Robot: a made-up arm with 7 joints. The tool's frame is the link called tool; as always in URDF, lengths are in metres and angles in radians. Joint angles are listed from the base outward. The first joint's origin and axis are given. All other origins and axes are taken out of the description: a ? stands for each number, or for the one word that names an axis. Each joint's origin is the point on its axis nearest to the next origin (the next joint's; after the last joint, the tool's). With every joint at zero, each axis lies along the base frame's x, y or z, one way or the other. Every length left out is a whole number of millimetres.
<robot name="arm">
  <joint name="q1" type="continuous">
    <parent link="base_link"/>
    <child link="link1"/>
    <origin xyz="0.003 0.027 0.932"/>
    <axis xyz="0 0 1"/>
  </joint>
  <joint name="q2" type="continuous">
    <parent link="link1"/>
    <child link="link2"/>
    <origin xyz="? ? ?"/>
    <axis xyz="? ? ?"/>
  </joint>
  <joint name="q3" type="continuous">
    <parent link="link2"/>
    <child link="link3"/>
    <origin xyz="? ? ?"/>
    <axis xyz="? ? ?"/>
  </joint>
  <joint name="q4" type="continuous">
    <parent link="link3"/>
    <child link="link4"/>
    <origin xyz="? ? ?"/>
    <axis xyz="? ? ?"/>
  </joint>
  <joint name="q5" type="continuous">
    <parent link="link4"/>
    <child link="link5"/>
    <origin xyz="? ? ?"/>
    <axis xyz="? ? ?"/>
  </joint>
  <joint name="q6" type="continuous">
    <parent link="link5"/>
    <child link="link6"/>
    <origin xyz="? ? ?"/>
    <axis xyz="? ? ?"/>
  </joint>
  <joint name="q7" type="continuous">
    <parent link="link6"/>
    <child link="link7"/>
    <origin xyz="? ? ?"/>
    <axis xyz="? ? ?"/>
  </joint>
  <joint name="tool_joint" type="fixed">
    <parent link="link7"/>
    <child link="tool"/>
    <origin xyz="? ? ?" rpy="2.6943 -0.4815 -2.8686"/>
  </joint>
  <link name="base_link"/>
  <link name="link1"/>
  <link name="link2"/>
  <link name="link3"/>
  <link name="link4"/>
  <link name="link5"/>
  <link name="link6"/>
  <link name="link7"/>
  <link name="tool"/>
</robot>
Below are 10 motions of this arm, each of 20 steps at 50 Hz.
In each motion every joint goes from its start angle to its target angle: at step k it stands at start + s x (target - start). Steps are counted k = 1, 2, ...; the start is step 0. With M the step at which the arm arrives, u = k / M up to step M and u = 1 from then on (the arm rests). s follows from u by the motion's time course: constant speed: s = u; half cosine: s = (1 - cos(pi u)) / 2; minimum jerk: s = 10 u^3 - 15 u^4 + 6 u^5.
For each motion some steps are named. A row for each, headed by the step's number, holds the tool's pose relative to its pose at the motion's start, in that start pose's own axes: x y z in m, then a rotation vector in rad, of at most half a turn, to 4 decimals.
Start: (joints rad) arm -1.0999 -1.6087 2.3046 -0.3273 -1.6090 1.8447 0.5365
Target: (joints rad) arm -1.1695 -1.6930 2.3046 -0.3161 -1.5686 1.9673 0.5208
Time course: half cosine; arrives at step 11
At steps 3, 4, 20:
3: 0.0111 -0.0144 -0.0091 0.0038 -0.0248 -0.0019
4: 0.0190 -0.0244 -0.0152 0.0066 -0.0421 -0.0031
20: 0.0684 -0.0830 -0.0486 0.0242 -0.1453 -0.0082

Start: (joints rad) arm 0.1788 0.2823 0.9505 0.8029 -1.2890 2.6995 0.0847
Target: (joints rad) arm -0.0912 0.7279 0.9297 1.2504 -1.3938 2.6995 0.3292
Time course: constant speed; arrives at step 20
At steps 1, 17, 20:
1: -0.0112 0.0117 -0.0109 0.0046 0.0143 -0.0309
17: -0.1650 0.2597 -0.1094 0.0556 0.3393 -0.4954
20: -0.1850 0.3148 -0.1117 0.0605 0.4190 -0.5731

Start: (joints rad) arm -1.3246 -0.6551 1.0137 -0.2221 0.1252 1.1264 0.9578
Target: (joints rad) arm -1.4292 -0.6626 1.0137 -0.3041 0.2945 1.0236 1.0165
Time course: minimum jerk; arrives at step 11
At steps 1, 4, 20:
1: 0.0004 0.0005 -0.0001 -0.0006 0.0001 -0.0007
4: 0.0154 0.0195 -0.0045 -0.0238 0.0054 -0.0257
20: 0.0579 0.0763 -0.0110 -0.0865 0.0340 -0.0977

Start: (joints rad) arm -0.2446 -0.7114 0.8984 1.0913 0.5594 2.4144 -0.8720
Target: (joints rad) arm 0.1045 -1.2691 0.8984 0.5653 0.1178 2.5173 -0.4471
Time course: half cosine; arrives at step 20
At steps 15, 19, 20:
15: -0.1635 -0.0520 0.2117 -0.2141 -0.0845 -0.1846
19: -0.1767 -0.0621 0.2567 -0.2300 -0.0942 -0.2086
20: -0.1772 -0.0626 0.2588 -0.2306 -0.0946 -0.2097

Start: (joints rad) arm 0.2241 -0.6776 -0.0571 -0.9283 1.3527 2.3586 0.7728
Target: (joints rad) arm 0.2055 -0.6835 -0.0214 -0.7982 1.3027 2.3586 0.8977
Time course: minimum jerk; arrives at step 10
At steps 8, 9, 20:
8: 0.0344 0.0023 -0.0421 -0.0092 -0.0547 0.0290
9: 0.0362 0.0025 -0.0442 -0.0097 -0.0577 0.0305
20: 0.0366 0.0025 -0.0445 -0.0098 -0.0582 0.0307

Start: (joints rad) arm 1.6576 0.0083 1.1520 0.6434 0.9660 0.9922 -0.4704
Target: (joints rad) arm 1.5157 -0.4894 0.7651 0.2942 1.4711 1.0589 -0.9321
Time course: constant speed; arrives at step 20
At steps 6, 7, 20:
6: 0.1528 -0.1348 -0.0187 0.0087 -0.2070 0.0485
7: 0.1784 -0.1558 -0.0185 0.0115 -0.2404 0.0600
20: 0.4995 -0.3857 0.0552 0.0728 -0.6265 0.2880

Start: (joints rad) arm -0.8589 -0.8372 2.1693 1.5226 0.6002 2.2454 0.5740
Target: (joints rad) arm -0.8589 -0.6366 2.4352 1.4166 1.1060 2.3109 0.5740
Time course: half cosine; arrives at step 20
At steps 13, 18, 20:
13: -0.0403 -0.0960 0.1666 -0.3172 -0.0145 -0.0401
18: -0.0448 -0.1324 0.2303 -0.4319 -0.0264 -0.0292
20: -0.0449 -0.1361 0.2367 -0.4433 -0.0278 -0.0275

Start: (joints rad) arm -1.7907 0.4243 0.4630 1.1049 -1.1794 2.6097 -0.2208
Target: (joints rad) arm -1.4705 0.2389 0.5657 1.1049 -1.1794 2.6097 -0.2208
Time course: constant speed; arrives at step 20
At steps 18, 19, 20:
18: -0.0251 0.0290 0.0777 -0.3338 -0.2374 -0.0417
19: -0.0274 0.0317 0.0807 -0.3519 -0.2512 -0.0447
20: -0.0297 0.0345 0.0835 -0.3700 -0.2650 -0.0478

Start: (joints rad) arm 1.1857 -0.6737 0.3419 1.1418 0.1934 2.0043 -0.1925
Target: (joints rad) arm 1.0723 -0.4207 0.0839 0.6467 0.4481 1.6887 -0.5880
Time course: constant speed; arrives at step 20
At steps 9, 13, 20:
9: 0.1694 0.0240 -0.1763 0.1374 -0.2166 0.1156
13: 0.2589 0.0463 -0.2399 0.2022 -0.3096 0.1620
20: 0.4299 0.1031 -0.3239 0.3265 -0.4681 0.2391

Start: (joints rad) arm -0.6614 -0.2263 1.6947 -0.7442 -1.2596 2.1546 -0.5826
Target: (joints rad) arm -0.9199 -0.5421 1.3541 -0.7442 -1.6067 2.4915 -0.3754
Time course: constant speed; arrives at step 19
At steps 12, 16, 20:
12: 0.0486 0.0634 -0.0385 0.5091 -0.3419 -0.0761
16: 0.0639 0.0870 -0.0311 0.6851 -0.4345 -0.1345
20: 0.0742 0.1029 -0.0192 0.8189 -0.4938 -0.1882

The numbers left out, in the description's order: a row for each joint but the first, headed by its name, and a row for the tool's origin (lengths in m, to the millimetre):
q2: xyz -0.022 -0.058 0, axis 0 -1 0
q3: xyz 0.011 0 0.545, axis 0 0 1
q4: xyz 0.044 0.015 0, axis 0 1 0
q5: xyz -0.025 0 0.521, axis 0 0 1
q6: xyz -0.024 -0.177 0, axis 0 -1 0
q7: xyz 0.063 0 0.183, axis 1 0 0
tool: xyz 0 0.027 -0.025

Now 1 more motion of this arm.
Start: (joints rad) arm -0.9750 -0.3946 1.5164 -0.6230 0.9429 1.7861 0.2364
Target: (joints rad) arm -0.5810 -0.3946 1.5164 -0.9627 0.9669 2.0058 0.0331
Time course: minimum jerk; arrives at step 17
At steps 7, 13, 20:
7: 0.0620 -0.0082 -0.0195 0.0183 -0.1548 -0.0837
13: 0.1805 -0.0299 -0.0399 0.0518 -0.4552 -0.1805
20: 0.1999 -0.0339 -0.0412 0.0571 -0.5052 -0.1901

